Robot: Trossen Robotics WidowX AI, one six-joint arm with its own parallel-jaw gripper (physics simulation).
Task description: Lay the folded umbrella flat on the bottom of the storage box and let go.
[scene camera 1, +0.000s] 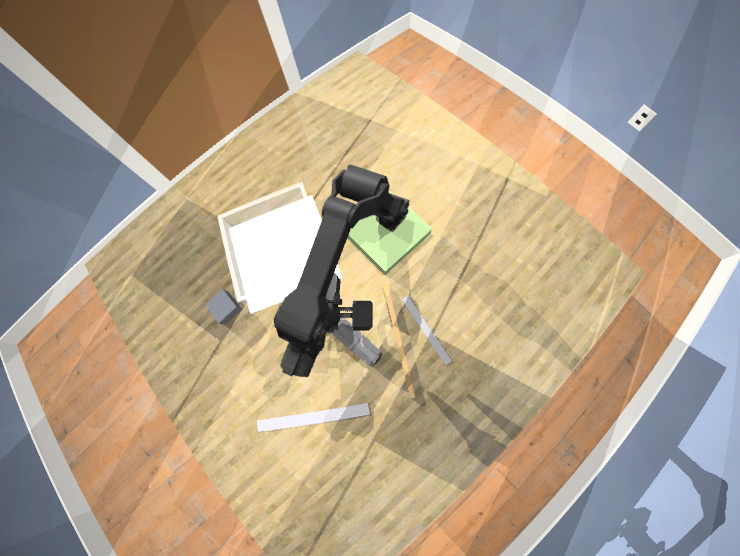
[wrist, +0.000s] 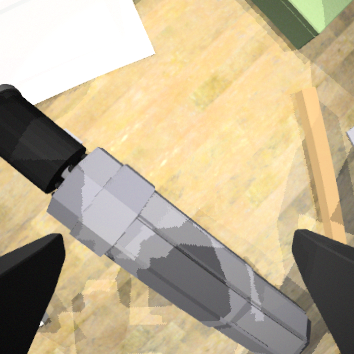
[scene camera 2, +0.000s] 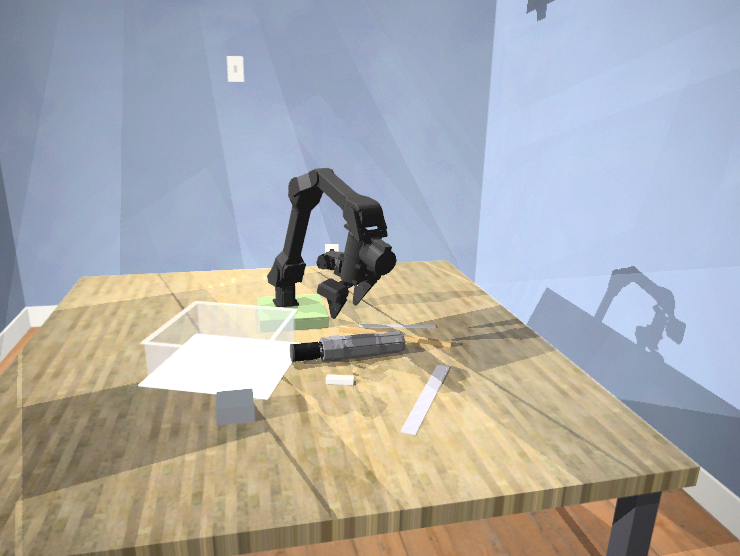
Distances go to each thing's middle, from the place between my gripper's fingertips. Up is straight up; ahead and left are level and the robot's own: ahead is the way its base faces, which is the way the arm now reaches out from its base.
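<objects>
The storage box (scene camera 2: pixel 221 346) is 27 cm to the right of my hand, 3 cm behind it and 6 cm below it. Then there is the thin wooden stick (wrist: pixel 307 102), and my hand is 11 cm above it, 5 cm past it and 15 cm to the right of it.
</objects>
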